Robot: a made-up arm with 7 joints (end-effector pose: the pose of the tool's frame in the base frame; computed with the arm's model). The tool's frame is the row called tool. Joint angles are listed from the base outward.
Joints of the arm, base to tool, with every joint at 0 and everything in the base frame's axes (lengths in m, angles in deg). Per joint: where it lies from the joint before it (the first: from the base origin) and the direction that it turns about. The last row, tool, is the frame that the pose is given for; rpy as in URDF.
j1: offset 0 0 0.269 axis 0 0 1
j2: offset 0 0 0 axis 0 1 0
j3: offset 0 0 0.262 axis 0 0 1
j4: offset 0.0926 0 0 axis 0 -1 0
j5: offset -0.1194 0 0.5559 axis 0 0 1
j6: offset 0 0 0 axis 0 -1 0
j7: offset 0.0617 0 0 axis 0 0 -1
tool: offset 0 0 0 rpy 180 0 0
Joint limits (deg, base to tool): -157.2..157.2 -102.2..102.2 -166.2..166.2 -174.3..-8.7 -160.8..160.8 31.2..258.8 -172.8..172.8
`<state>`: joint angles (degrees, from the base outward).
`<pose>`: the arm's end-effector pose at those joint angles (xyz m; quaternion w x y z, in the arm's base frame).
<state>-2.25 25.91 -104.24 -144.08 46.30 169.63 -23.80</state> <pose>-0.2266 -0.5195 0.2551 0.3062 0.4750 -0.8170 0.1150</pose>
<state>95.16 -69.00 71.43 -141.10 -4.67 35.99 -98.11</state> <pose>-0.5068 0.1604 0.3712 0.6031 -0.0981 0.7520 -0.2471</pose>
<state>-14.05 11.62 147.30 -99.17 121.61 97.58 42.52</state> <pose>-0.4222 0.5127 0.6619 0.0609 -0.3455 -0.2752 0.8951</pose>
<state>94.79 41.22 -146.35 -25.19 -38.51 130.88 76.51</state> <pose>0.1004 0.4618 1.0319 0.1928 0.0990 -0.2302 0.9487</pose>
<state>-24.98 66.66 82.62 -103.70 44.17 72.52 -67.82</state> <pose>0.5112 0.5459 0.2834 0.8215 -0.1336 -0.5200 0.1922</pose>
